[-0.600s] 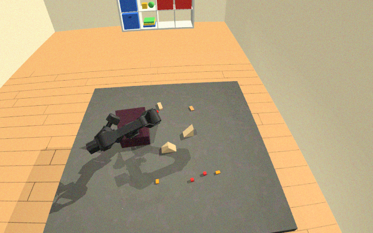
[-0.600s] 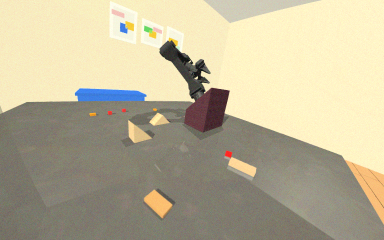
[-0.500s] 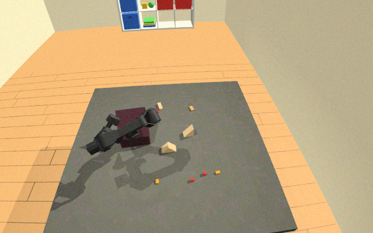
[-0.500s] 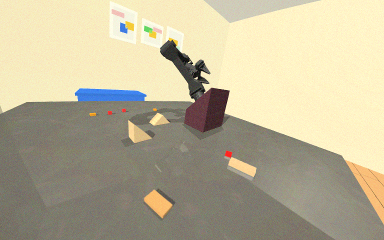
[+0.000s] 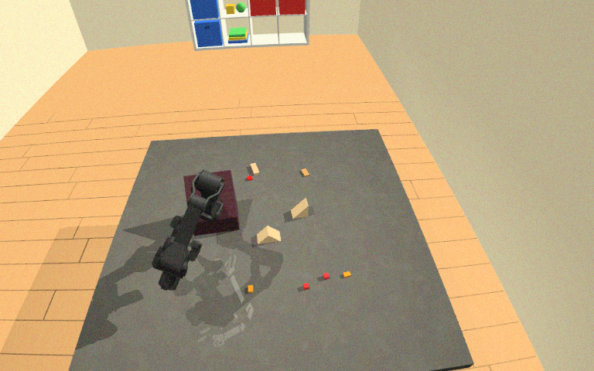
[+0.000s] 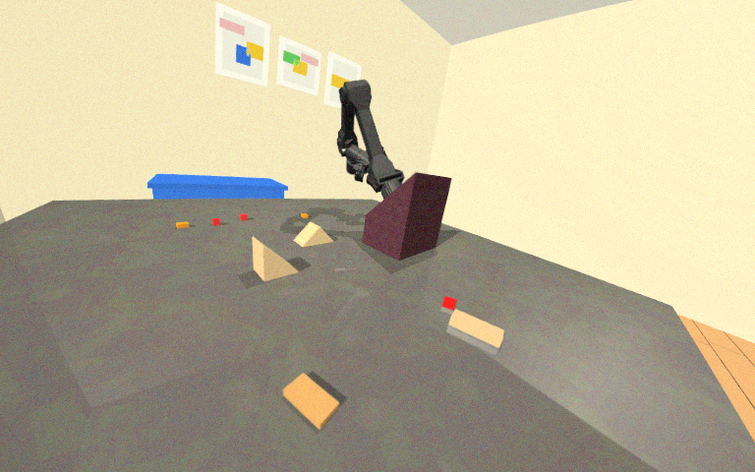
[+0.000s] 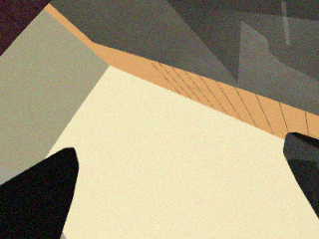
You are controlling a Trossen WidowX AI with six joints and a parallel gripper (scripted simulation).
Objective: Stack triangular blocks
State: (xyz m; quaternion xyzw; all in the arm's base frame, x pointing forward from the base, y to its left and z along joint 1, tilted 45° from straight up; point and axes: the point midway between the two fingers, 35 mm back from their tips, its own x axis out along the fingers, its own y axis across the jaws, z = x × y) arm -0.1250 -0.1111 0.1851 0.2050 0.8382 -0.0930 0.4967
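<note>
Now: gripper tip 35 cm short of the triangular block, 15 cm above it and 10 cm to the right of it. From my gripper tip the other things lie so: tan bar (52 cm to the left, 29 cm ahead, 17 cm below).
</note>
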